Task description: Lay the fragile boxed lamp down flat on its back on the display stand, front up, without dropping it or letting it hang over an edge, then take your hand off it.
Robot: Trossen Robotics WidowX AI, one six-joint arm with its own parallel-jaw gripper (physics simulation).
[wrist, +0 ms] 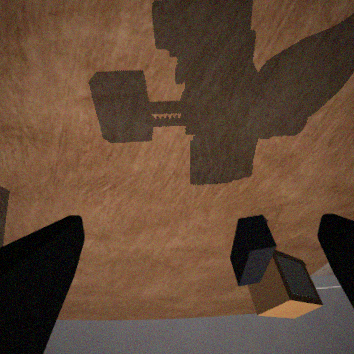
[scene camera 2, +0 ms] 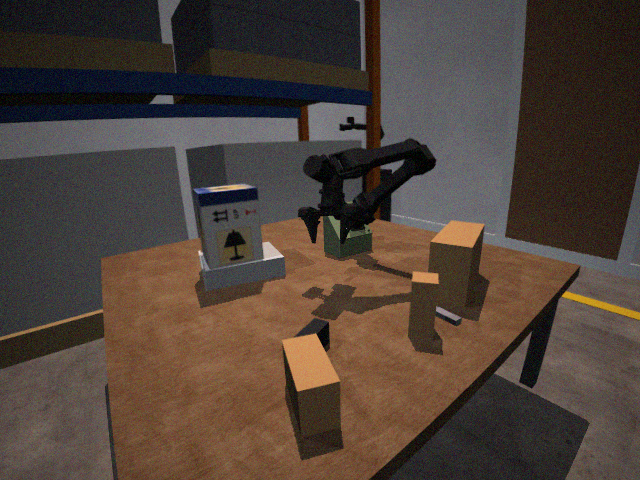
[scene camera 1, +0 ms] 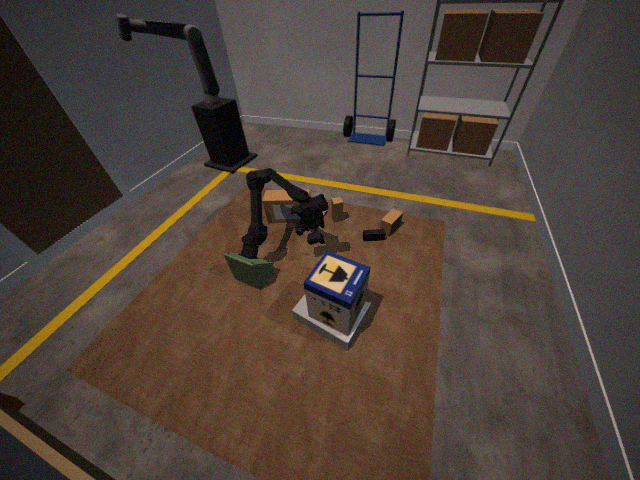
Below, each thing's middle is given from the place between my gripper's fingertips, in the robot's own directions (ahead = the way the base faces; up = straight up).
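Labels:
The boxed lamp (scene camera 2: 228, 216) is 27 cm to the right of my hand, 21 cm ahead of it and 3 cm above it. As for the stand (scene camera 2: 273, 265), I find it 11 cm below my hand, 28 cm to the right of it and 18 cm ahead of it. The black block (wrist: 253, 245) is also 18 cm ahead of my hand, but 22 cm to the left of it and 12 cm below it.

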